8 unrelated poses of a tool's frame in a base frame.
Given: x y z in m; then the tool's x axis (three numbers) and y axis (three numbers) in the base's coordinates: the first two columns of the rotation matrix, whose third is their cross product.
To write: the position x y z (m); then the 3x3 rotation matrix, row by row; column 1 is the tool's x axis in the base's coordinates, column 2 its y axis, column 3 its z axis. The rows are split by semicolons. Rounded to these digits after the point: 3 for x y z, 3 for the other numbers.
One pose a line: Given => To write
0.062 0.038 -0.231 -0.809 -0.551 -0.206 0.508 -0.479 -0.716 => 0.062 0.038 -0.231; -0.809 0.508 0.296; -0.551 -0.479 -0.684; -0.206 -0.716 0.667
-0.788 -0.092 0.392 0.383 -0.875 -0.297 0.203 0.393 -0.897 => -0.788 -0.092 0.392; 0.383 0.203 0.902; -0.875 0.393 0.283; -0.297 -0.897 0.328
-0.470 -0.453 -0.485 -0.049 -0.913 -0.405 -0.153 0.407 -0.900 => -0.470 -0.453 -0.485; -0.049 -0.153 0.987; -0.913 0.407 0.018; -0.405 -0.900 -0.160
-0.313 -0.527 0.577 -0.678 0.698 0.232 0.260 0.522 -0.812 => -0.313 -0.527 0.577; -0.678 0.260 -0.688; 0.698 0.522 -0.490; 0.232 -0.812 -0.535
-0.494 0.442 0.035 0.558 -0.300 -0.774 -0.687 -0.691 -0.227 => -0.494 0.442 0.035; 0.558 -0.687 -0.467; -0.300 -0.691 0.658; -0.774 -0.227 -0.592
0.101 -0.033 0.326 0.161 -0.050 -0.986 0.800 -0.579 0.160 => 0.101 -0.033 0.326; 0.161 0.800 -0.579; -0.050 -0.579 -0.815; -0.986 0.160 -0.053
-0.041 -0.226 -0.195 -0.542 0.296 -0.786 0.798 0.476 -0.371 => -0.041 -0.226 -0.195; -0.542 0.798 0.264; 0.296 0.476 -0.828; -0.786 -0.371 -0.494
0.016 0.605 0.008 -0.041 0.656 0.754 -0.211 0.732 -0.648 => 0.016 0.605 0.008; -0.041 -0.211 -0.977; 0.656 0.732 -0.186; 0.754 -0.648 0.108
